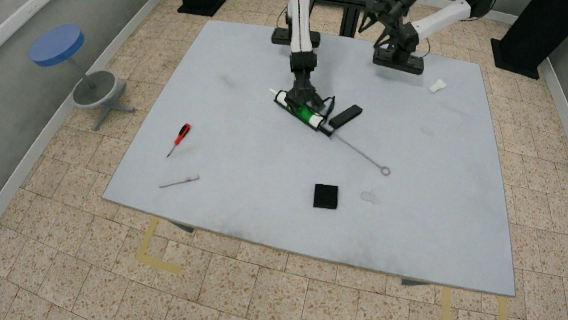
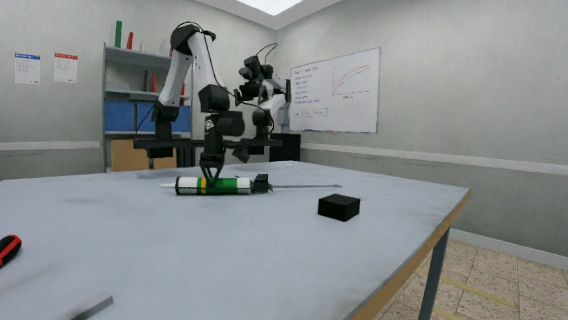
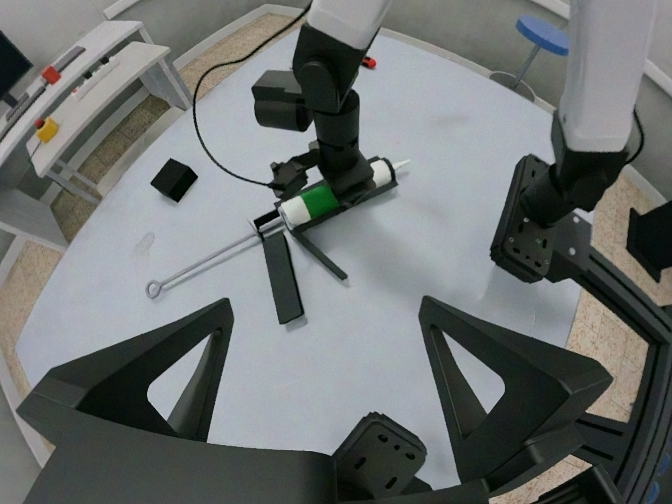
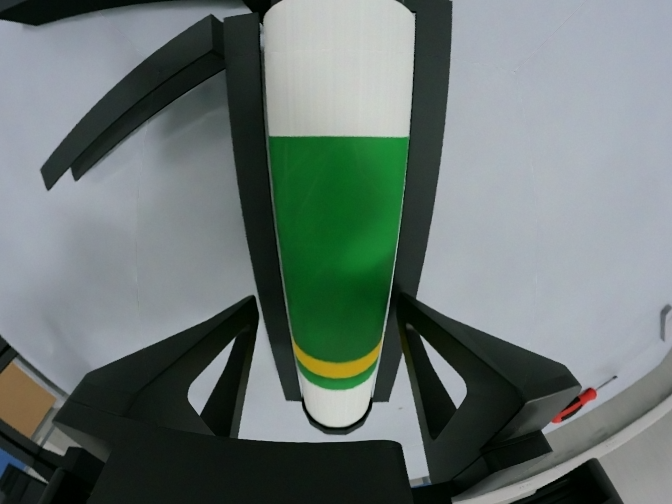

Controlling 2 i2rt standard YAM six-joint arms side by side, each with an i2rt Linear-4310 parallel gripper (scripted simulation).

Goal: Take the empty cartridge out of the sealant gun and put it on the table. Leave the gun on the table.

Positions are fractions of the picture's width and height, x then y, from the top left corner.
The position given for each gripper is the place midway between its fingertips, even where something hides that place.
In view: the left gripper (image 3: 0.49, 0.61), the right gripper (image 2: 0.37, 0.58), a black sealant gun (image 3: 0.42, 0.58) and a black block (image 2: 0.59, 0.65).
The black block shows as well in image 3 (image 3: 0.26, 0.35). The right gripper also shows in image 3 (image 3: 0.51, 0.38) and in image 4 (image 4: 0.49, 0.61). Image 4 misses the black block: it is out of frame.
